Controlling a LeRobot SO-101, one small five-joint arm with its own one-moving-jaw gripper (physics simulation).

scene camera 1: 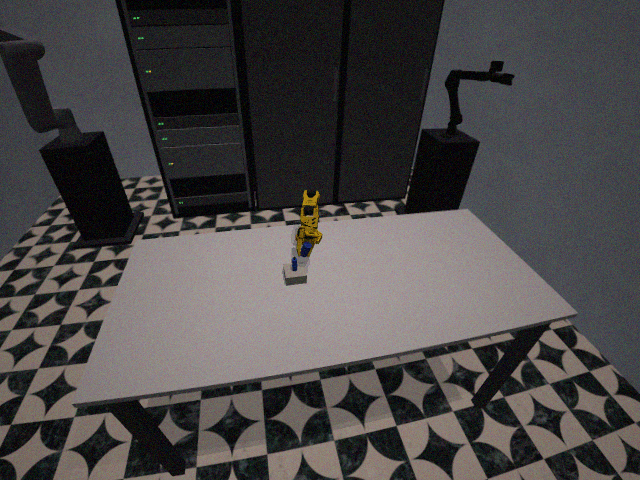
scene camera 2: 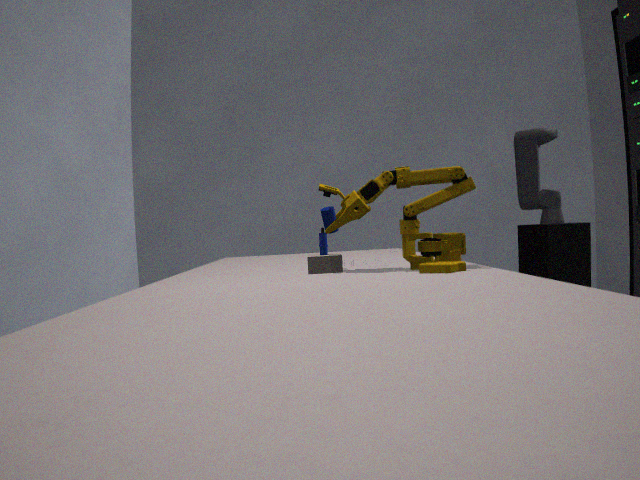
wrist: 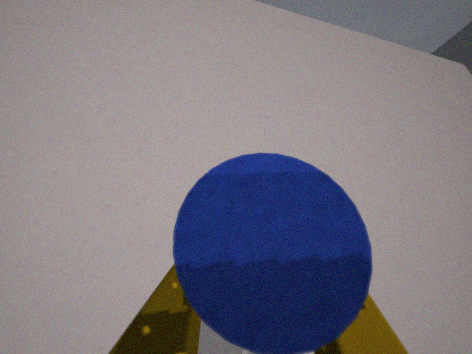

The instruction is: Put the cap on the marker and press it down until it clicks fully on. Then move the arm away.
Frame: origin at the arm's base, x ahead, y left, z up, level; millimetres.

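Where they show: hand, tool point: (scene camera 1: 307,255) (scene camera 2: 327,231) (wrist: 217,238); arm's base, link origin: (scene camera 2: 427,270).
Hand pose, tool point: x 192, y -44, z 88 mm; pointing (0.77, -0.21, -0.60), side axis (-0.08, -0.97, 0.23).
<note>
Each offset is from my tool point to the centre of the thing. Level surfaces: height alone.
The blue marker {dx +7, dy -46, dz -22 mm} (scene camera 1: 294,264) (scene camera 2: 323,243) stands upright in a grey block {dx +7, dy -46, dz -69 mm} (scene camera 1: 295,278) (scene camera 2: 324,264), dark tip up. My gripper (scene camera 1: 304,253) (scene camera 2: 331,228) (wrist: 274,300) is shut on the blue cap {dx -6, dy -6, dz +23 mm} (scene camera 1: 306,248) (scene camera 2: 327,218) (wrist: 272,240), with a jaw on each side of it. The cap is tilted slightly. In scene camera 1 it is to the right of the marker and a little behind it. In scene camera 2 its lower end is at the height of the marker's tip, just to the right. The views do not show whether they touch. The cap's round end hides the jaw tips in the wrist view, where the marker does not show.
The yellow arm reaches over the white table {dz -88 mm} (scene camera 1: 351,310) (scene camera 2: 320,361) from its base (scene camera 2: 442,266), behind the block. A dark server rack (scene camera 1: 193,72) stands behind the table. Two other arms stand on black pedestals (scene camera 1: 88,191) (scene camera 1: 442,170) away from the table.
</note>
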